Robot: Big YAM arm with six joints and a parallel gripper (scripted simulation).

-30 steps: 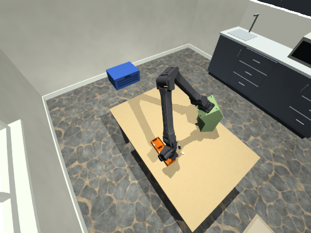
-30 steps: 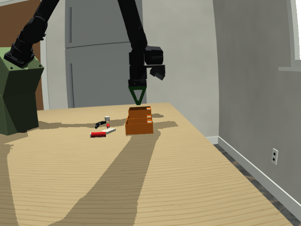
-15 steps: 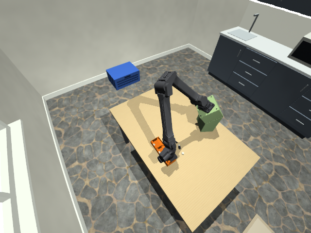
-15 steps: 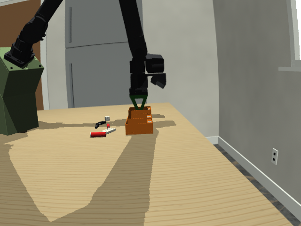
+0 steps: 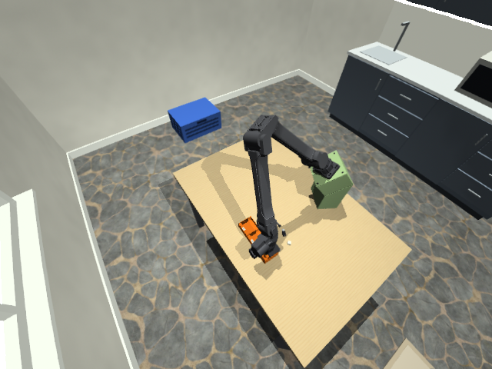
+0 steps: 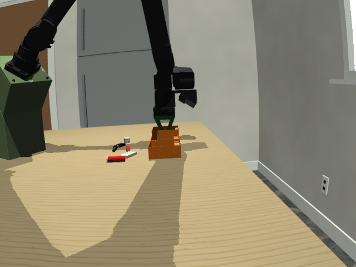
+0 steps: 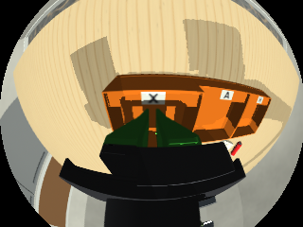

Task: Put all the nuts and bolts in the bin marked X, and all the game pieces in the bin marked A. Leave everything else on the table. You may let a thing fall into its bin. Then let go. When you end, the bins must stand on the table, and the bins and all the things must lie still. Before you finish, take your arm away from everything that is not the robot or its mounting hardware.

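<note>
The white die is 13 cm behind my hand, 5 cm to the left of it and 2 cm below it. Round my hand: black USB stick: 15 cm behind, 2 cm below, 1 cm to the right; then dark bolt: 17 cm behind, 6 cm to the right, 2 cm below; then orange three-compartment bin tray: 8 cm to the right, 1 cm behind.
</note>
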